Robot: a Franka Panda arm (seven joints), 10 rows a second.
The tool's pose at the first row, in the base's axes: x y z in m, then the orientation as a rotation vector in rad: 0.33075, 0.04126, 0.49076, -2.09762, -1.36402, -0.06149
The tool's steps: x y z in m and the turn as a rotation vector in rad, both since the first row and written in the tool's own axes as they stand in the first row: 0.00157, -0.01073, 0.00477, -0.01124, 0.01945, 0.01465; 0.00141, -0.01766, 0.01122, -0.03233, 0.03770, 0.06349; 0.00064, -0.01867, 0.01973, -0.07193, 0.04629, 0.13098; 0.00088, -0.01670, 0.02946, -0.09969, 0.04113, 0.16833; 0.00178, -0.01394, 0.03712, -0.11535, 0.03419, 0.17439
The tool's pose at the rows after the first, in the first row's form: 0.32111, 0.04790, 0.49261, -2.11074, -1.33967, -0.08346; 0.31337, 0.05300, 0.49067, -2.15421, -1.28141, -0.09687; 0.30972, 0.05710, 0.48405, -2.22643, -1.21088, -0.10550; 0.30868, 0.06187, 0.47540, -2.27385, -1.17756, -0.10405; 0.30921, 0.06587, 0.46827, -2.29286, -1.17756, -0.10534
